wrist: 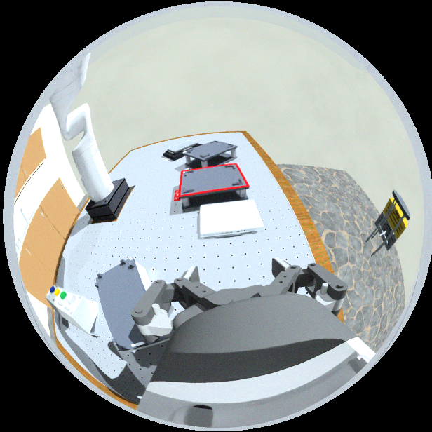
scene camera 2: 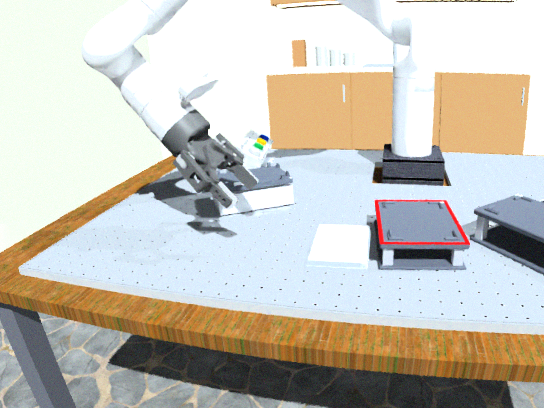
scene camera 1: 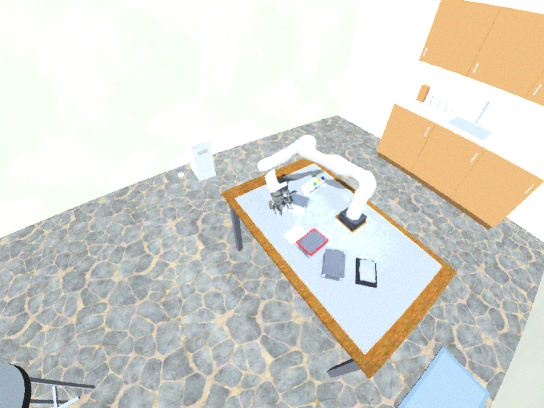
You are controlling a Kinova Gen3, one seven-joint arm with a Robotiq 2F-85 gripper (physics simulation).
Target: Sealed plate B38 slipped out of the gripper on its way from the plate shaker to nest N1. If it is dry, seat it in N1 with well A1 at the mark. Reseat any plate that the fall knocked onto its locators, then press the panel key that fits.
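Pixels of known places: gripper, between the fingertips: [scene camera 2: 244, 195] [scene camera 1: 283, 211]; arm's base, origin of its link: [scene camera 2: 411, 151] [scene camera 1: 353, 214].
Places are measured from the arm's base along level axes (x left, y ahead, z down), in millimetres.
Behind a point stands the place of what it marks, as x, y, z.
A white plate [scene camera 1: 295, 234] @[-126, 403, 38] [scene camera 2: 341, 244] @[-126, 408, 38] [wrist: 231, 217] lies flat on the table beside the red-edged nest [scene camera 1: 312, 242] @[-8, 373, 13] [scene camera 2: 417, 220] @[-15, 371, 12] [wrist: 212, 179]. That nest has corner locators and bears no plate; its label is unreadable. No writing, A1 mark or moisture can be made out on the plate. My gripper [scene camera 1: 282, 209] @[-275, 387, -27] [scene camera 2: 239, 187] @[-275, 387, -27] [wrist: 235, 270] is open and empty, tilted above the table beside the shaker [scene camera 2: 260, 197] @[-290, 256, 26] [wrist: 120, 300], which has a white body and bare grey top. The key panel [scene camera 2: 254, 155] @[-352, 77, -8] [wrist: 80, 312] shows blue, yellow and green keys.
A second grey nest [scene camera 1: 333, 264] @[174, 388, 0] [scene camera 2: 520, 212] @[145, 357, 0] [wrist: 212, 151] stands beyond the red-edged one, with no plate seen on it. Farther along, a black holder [scene camera 1: 359, 280] @[328, 320, 25] bears a pale plate [scene camera 1: 368, 271] @[327, 249, 17]; its seating is unclear. The arm's black base [scene camera 1: 352, 220] @[32, 47, 1] [scene camera 2: 413, 167] @[1, 65, 19] [wrist: 111, 202] stands at the table's rear edge.
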